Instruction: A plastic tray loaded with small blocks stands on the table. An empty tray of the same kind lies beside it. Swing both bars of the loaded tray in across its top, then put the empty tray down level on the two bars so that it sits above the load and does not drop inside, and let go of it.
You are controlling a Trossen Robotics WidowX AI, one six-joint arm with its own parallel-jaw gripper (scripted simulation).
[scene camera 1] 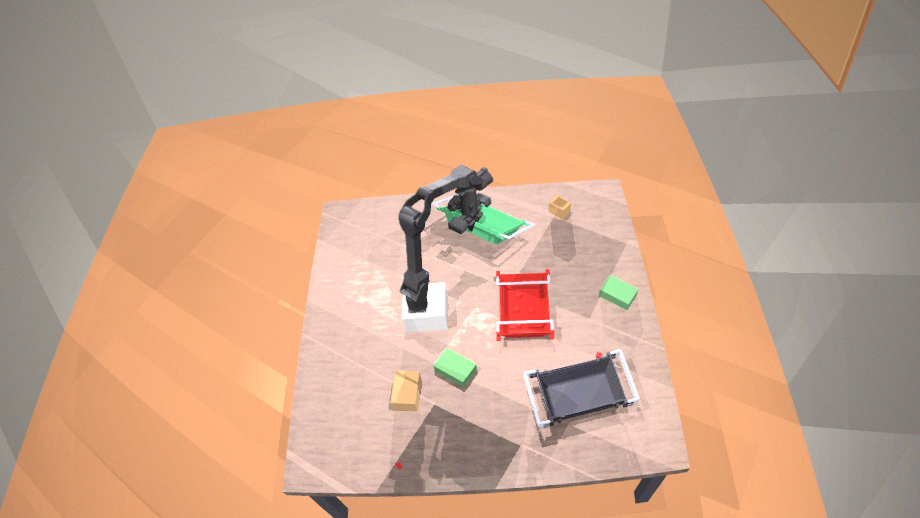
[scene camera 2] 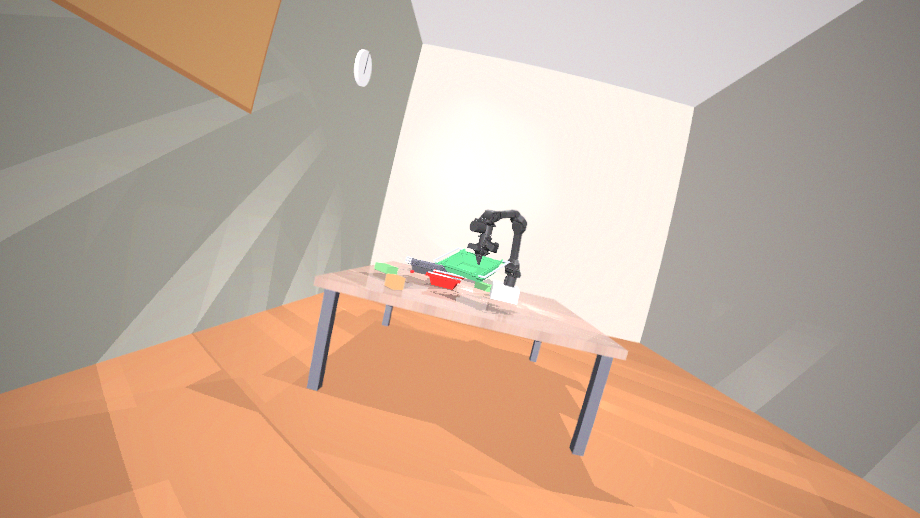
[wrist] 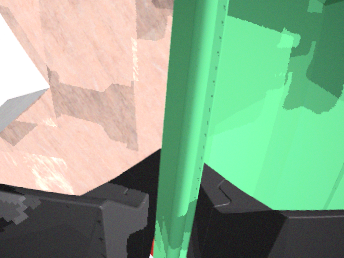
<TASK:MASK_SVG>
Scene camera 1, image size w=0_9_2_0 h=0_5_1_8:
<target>my gripper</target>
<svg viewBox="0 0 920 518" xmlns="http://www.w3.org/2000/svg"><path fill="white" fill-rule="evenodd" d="M492 199L487 195L477 193L477 199L474 202L465 203L461 201L460 195L454 195L449 200L448 209L450 211L458 209L462 215L459 218L453 217L448 223L448 228L459 234L463 234L467 228L473 231L475 222L478 222L483 214L480 211L481 204L489 207L492 204Z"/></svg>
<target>green tray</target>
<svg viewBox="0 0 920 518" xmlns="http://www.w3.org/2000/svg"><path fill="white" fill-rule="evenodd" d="M466 231L489 242L498 244L528 230L535 224L527 220L522 221L481 204L480 211L483 212L478 222L475 222L473 231L470 231L468 228ZM453 196L432 203L437 210L445 213L448 223L455 216L459 218L462 213L458 209L450 211L448 205L440 207L437 204L448 201Z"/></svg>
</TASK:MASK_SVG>
